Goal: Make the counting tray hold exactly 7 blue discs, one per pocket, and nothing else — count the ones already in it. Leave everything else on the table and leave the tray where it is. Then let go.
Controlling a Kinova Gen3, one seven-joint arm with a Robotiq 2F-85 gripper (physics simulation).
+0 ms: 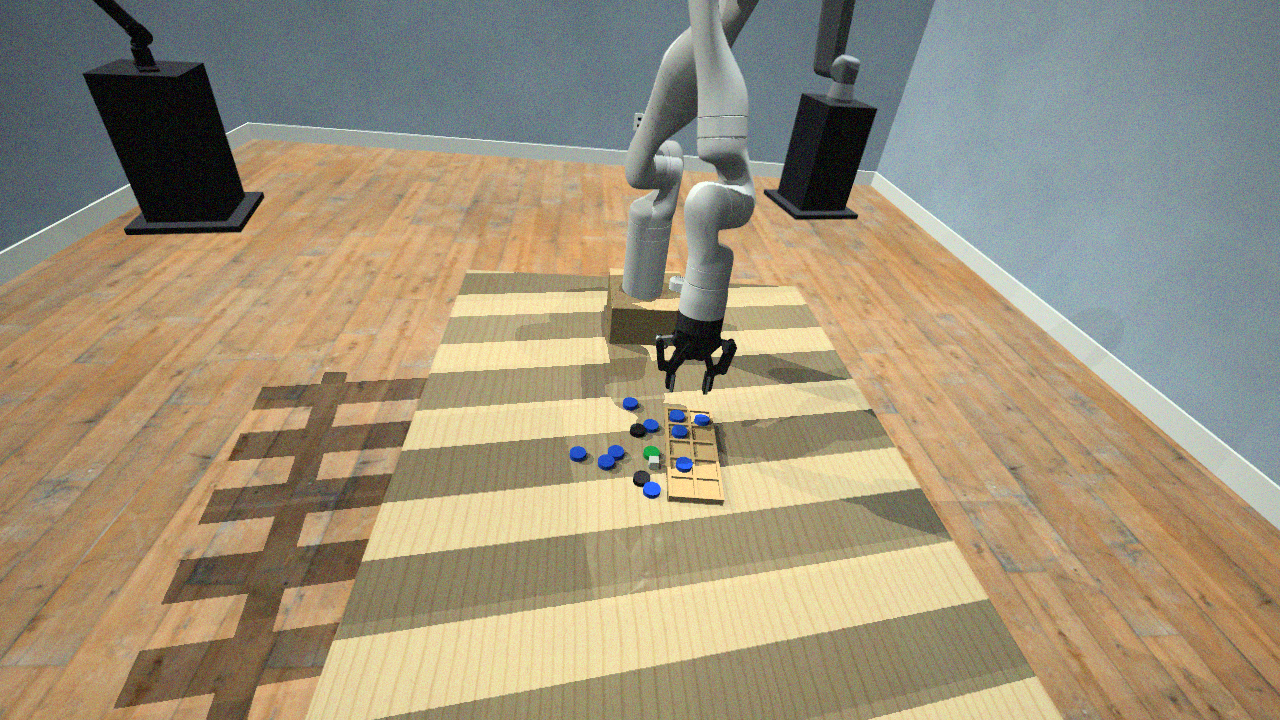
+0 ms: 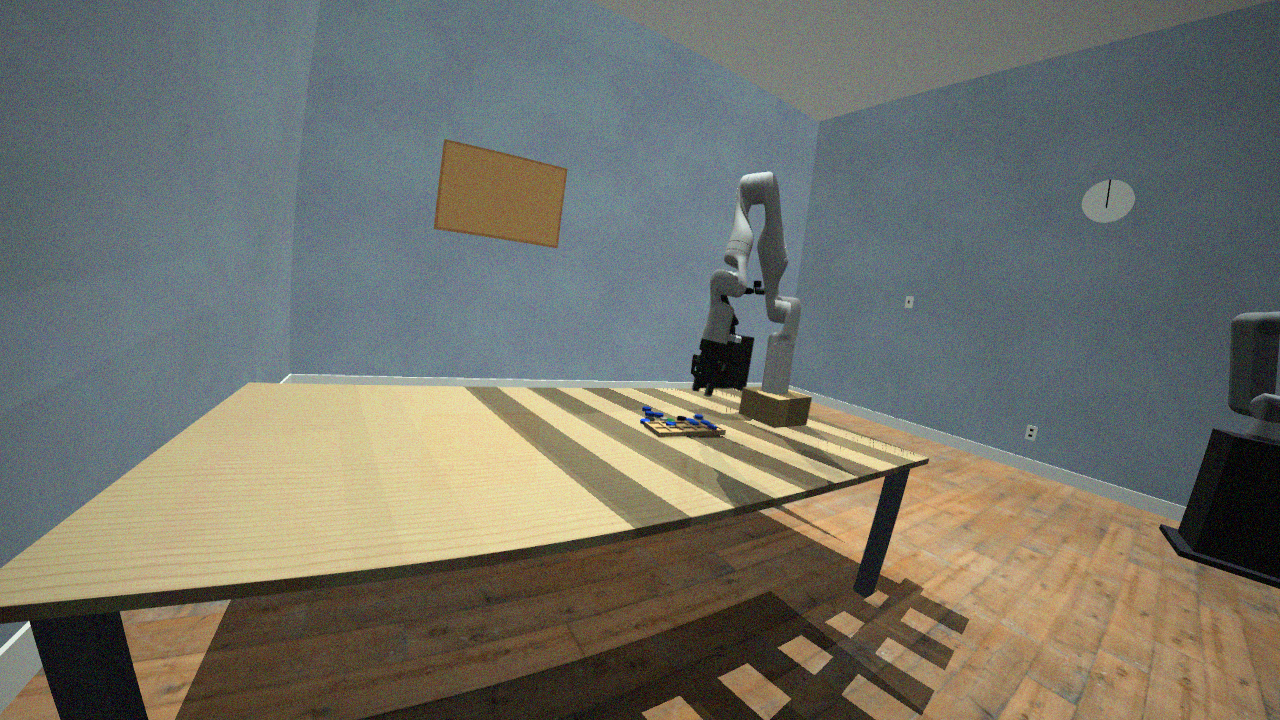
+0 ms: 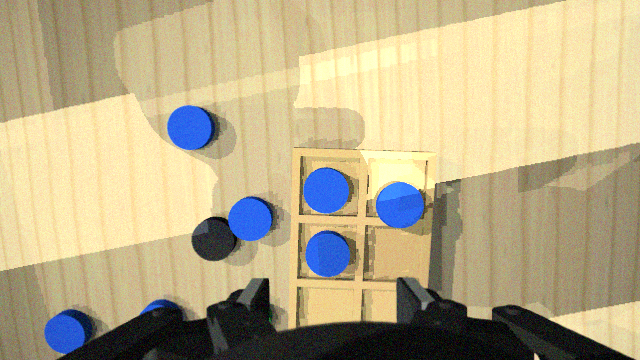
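Note:
The counting tray (image 1: 694, 500) (image 3: 294, 250) (image 2: 684, 433) holds a blue disc (image 1: 676, 415) (image 3: 326, 190) in the left pocket of the robot-side row, another blue disc (image 1: 680, 431) (image 3: 327, 253) in the pocket below it, and a third (image 1: 683, 463) farther down the left column. In the right column, a blue disc (image 1: 701, 419) (image 3: 400, 205) overlaps the divider between the first two pockets and does not sit flat in one. My gripper (image 1: 689, 386) (image 3: 332, 300) (image 2: 703, 390) is open and empty, above the tray's robot-side end. Loose blue discs (image 1: 630, 403) (image 3: 190, 127) lie left of the tray.
Close left of the tray are a blue disc (image 1: 650, 425) (image 3: 250, 218) touching a black disc (image 1: 637, 429) (image 3: 214, 238), a green disc (image 1: 651, 453), a small white cube (image 1: 653, 462), another black disc (image 1: 641, 478) and a blue disc (image 1: 651, 489). Several blue discs (image 1: 577, 454) lie farther left.

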